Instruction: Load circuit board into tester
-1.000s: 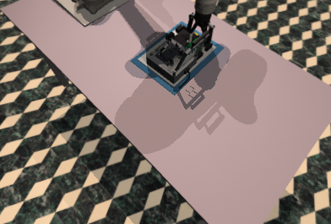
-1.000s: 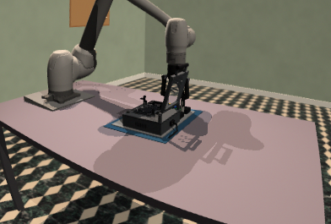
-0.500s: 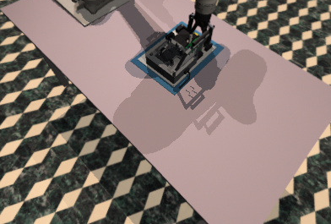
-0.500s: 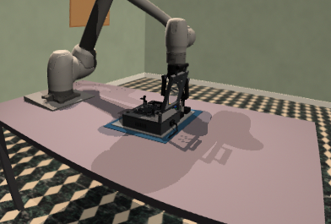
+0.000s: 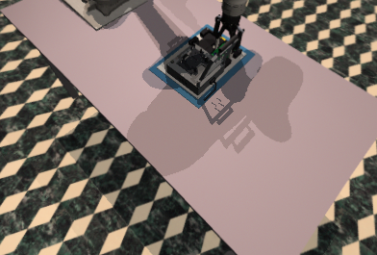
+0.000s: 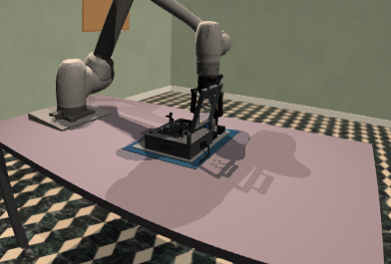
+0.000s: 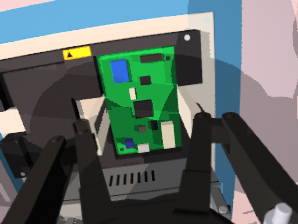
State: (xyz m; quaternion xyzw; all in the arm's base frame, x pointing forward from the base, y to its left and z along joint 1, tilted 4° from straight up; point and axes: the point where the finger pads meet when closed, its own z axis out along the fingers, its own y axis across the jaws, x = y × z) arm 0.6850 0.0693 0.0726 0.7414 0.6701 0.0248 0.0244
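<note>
The green circuit board lies 20 mm below my hand. Round my hand: clear lid (70 mm ahead, 180 mm to the right, 140 mm above); then black tester (20 mm behind, 130 mm to the right, 70 mm above).
</note>
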